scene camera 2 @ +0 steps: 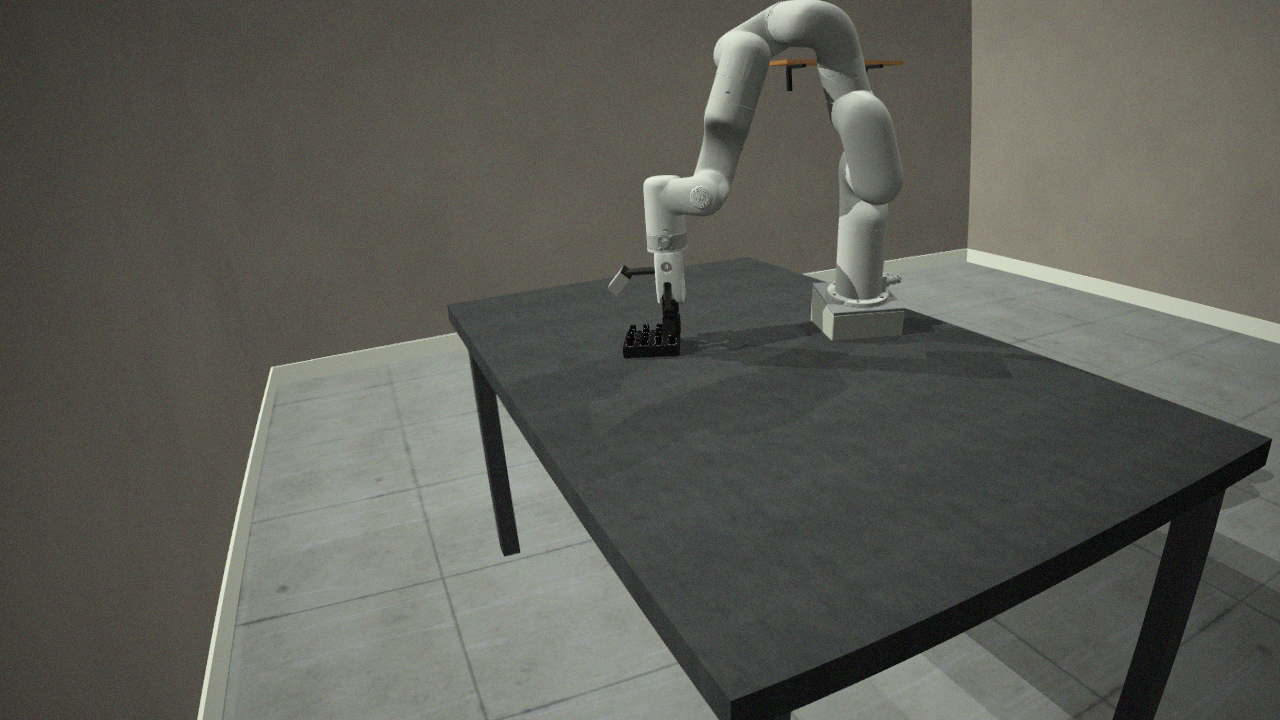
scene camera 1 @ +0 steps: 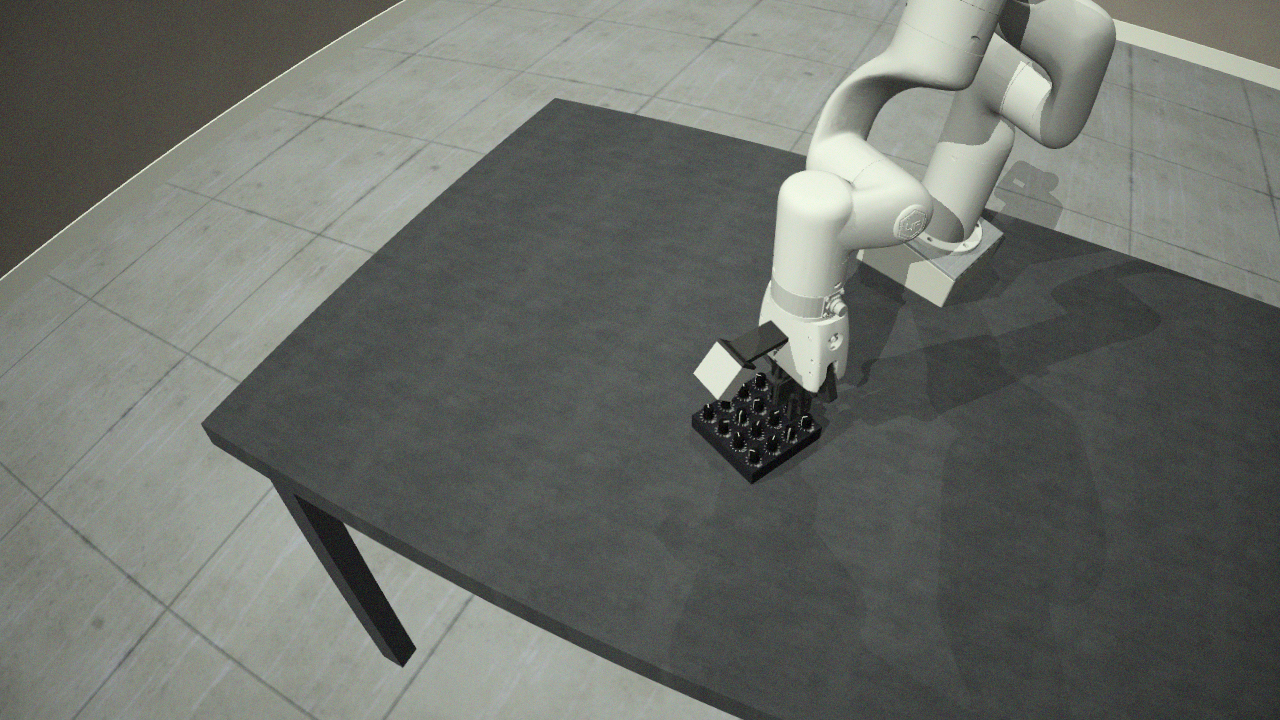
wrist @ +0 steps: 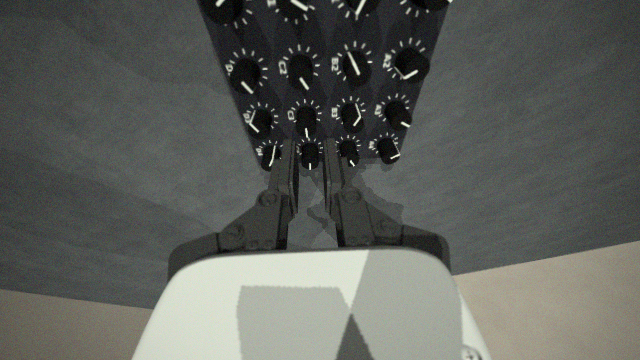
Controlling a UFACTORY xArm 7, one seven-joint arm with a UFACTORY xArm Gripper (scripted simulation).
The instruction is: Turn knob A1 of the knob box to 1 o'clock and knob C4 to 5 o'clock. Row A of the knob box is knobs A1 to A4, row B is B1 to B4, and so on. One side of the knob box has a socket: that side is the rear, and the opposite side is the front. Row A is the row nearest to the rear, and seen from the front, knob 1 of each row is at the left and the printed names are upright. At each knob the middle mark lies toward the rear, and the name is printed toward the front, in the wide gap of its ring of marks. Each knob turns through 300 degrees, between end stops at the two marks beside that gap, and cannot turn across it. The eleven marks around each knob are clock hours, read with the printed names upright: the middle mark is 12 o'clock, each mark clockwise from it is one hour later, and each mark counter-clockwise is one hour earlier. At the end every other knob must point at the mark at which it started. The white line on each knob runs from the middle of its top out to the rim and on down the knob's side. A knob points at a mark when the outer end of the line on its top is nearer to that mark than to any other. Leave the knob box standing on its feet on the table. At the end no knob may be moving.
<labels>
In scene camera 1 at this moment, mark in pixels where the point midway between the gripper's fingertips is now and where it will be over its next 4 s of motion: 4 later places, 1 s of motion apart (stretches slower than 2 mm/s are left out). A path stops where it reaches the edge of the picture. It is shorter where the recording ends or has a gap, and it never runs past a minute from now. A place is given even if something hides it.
My gripper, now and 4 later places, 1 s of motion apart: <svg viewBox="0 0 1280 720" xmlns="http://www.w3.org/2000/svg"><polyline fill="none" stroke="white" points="791,407 794,386 795,383 795,379 795,378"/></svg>
</labels>
